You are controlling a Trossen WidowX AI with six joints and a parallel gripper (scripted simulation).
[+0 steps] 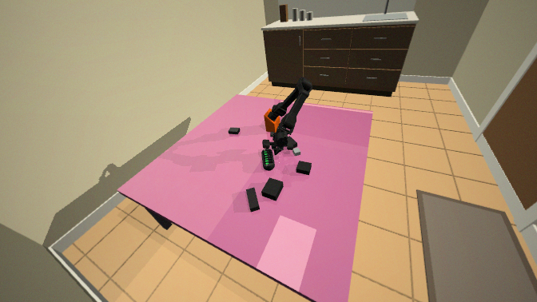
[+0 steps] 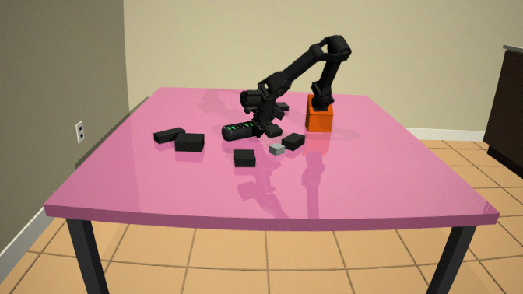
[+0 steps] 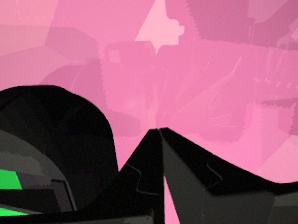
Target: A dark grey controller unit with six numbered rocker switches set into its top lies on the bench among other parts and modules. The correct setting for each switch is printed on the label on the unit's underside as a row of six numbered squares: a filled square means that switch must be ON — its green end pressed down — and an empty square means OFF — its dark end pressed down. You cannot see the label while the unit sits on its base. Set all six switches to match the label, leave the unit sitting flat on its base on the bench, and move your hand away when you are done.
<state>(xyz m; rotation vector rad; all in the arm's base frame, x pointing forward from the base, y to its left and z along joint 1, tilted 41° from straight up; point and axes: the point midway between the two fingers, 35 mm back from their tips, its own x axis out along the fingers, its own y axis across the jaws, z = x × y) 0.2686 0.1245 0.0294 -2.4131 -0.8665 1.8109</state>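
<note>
My gripper tip is 13 cm to the right of the small grey cube, 5 cm past it and 1 cm below it. The rest, counted from my gripper tip: long dark bar: 34 cm ahead, 1 cm above.
</note>
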